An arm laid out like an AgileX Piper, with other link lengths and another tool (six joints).
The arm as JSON. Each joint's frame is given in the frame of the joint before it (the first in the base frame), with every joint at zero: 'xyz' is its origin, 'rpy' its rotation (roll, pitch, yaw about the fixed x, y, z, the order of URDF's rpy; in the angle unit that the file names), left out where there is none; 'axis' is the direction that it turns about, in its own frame. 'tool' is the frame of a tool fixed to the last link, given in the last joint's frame.
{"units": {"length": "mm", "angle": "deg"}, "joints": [
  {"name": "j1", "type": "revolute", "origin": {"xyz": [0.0, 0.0, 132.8]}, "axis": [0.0, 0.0, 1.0]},
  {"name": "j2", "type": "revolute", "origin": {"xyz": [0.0, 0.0, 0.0], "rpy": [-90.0, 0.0, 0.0]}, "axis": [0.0, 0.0, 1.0]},
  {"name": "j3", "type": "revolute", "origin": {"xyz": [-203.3, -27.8, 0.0]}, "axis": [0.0, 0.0, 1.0]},
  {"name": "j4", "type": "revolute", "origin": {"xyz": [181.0, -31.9, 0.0], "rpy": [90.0, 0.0, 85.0]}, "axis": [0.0, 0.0, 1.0]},
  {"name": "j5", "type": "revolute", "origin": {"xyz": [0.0, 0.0, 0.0], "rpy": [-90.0, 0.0, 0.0]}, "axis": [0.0, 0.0, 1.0]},
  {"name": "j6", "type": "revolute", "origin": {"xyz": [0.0, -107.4, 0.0], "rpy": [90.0, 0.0, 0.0]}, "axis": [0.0, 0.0, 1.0]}
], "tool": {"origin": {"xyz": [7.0, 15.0, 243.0], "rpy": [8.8, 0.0, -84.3]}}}
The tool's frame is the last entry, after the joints.
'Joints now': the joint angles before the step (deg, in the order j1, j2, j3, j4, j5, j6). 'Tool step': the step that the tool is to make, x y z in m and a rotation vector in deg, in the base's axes. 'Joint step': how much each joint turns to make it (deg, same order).
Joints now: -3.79, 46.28, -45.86, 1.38, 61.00, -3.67
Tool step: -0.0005, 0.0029, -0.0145, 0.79, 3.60, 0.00
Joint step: -0.03, 5.56, -1.06, 0.57, -0.85, -0.03
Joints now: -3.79, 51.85, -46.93, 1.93, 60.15, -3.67
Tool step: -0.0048, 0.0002, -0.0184, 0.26, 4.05, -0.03
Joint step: 0.01, 5.24, -0.24, -0.01, -0.94, 0.01
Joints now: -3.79, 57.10, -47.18, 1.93, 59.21, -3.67
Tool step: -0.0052, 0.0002, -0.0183, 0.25, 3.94, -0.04
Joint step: 0.01, 5.36, -0.26, -0.01, -1.15, 0.01
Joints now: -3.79, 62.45, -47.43, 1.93, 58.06, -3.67
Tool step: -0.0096, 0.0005, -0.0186, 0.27, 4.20, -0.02
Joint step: -0.02, 4.91, 0.01, 0.01, -0.71, -0.03
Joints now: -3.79, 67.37, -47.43, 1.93, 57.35, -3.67
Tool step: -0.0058, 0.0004, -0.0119, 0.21, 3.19, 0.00
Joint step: 0.01, 4.34, -1.06, 0.00, -0.08, 0.01
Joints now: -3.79, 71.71, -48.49, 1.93, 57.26, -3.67
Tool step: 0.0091, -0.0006, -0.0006, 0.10, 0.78, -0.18
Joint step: -0.01, 3.99, -3.45, 0.00, 0.25, 0.18
